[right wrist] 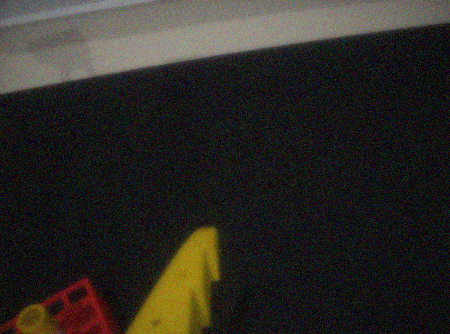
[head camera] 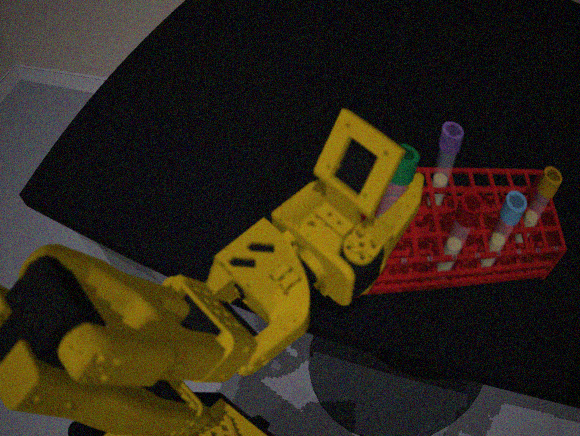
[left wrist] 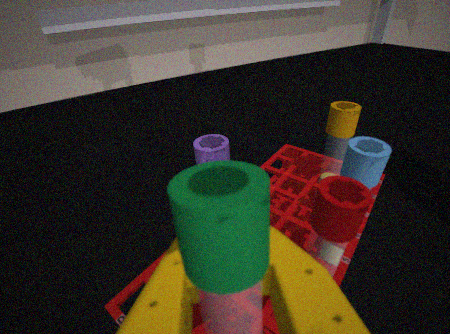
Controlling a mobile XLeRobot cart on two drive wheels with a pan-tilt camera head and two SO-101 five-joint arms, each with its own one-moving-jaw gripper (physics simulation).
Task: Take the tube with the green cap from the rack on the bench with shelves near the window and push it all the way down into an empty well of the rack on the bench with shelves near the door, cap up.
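Places are measured from the left arm's base along level axes (x right, y ahead, z up), in metres.
Pixels of known places: left hand, its tool point: (head camera: pixel 403 167) (left wrist: pixel 205 237); right hand, its tool point: (right wrist: pixel 217 246).
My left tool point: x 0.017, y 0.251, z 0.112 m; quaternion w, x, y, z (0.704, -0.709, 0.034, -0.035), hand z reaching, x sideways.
Ahead of a thing's pixels: the offset from my left tool point to its top centre. Level surfaces: height alone.
The tube with the green cap @(dx +0.004, dy -0.020, dz +0.029 m) (head camera: pixel 407 165) (left wrist: pixel 225 240) is cap up, slightly tilted in the head view. My left gripper (head camera: pixel 396 194) (left wrist: pixel 230 302) is shut on it just below the cap, with one jaw on each side. It is at the left end of the red rack @(dx +0.046, dy +0.053, dz -0.068 m) (head camera: pixel 465 283) (left wrist: pixel 132 285) (right wrist: pixel 100 305). The tube's lower end is hidden, so I cannot tell whether it is in a well or above one. In the right wrist view, one notched jaw of my right gripper shows beside the dark bench top; that gripper is fully open, and no tube shows at it.
The rack also holds a purple-capped tube @(dx +0.009, dy +0.064, dz -0.005 m) (head camera: pixel 451 137) (left wrist: pixel 212 150), a red-capped tube @(dx +0.053, dy +0.015, dz -0.005 m) (left wrist: pixel 344 210), a blue-capped tube @(dx +0.083, dy +0.043, dz -0.005 m) (head camera: pixel 513 209) (left wrist: pixel 366 162) and an orange-capped tube @(dx +0.101, dy +0.090, dz -0.005 m) (head camera: pixel 549 183) (left wrist: pixel 343 121) (right wrist: pixel 35 319). The black bench top @(dz -0.125 m) (head camera: pixel 225 125) (left wrist: pixel 75 175) (right wrist: pixel 300 175) reaches toward a pale wall.
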